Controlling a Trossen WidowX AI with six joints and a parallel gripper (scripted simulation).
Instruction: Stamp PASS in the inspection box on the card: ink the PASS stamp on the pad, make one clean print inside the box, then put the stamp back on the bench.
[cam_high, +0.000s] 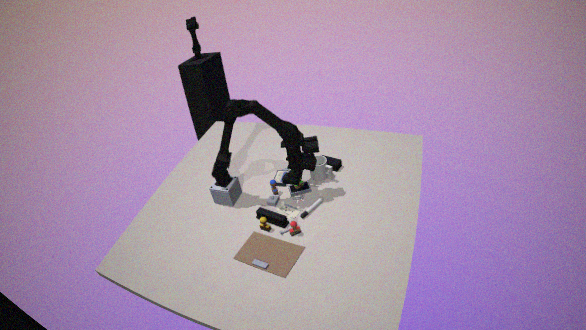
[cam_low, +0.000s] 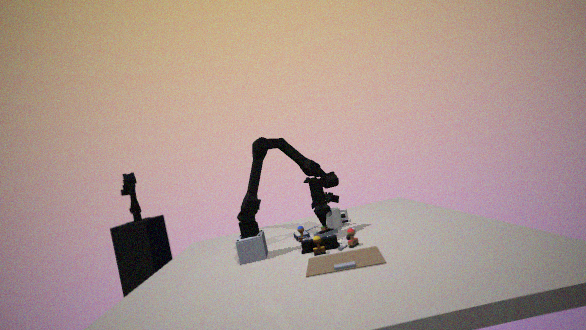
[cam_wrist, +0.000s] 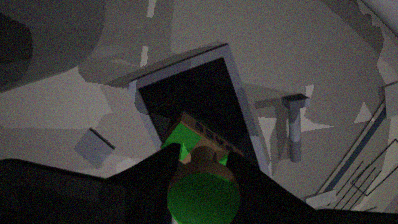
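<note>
My gripper tip is now right at the green-knobbed stamp. Also, from my gripper tip: white mug: 60 mm ahead, 110 mm to the left; blue-topped stamp: 100 mm behind, 50 mm to the right, 20 mm below; black ink pad: 30 mm below.
</note>
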